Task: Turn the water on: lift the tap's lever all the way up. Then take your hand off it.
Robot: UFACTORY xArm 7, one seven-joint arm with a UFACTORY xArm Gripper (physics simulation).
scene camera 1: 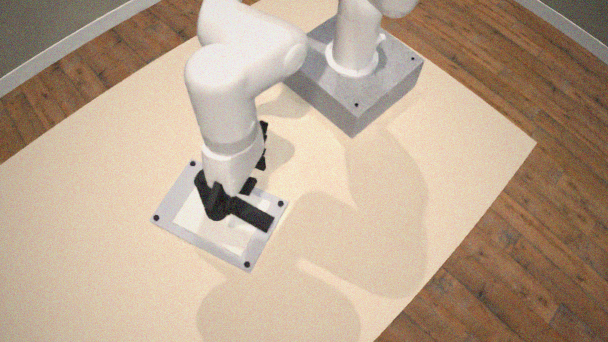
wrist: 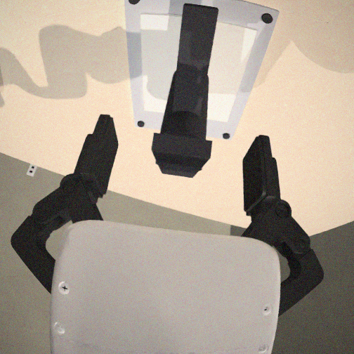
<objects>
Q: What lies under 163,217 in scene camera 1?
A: A pale plate.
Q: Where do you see a lever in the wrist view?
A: At 176,155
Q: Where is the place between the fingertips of the gripper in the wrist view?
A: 183,136
</objects>
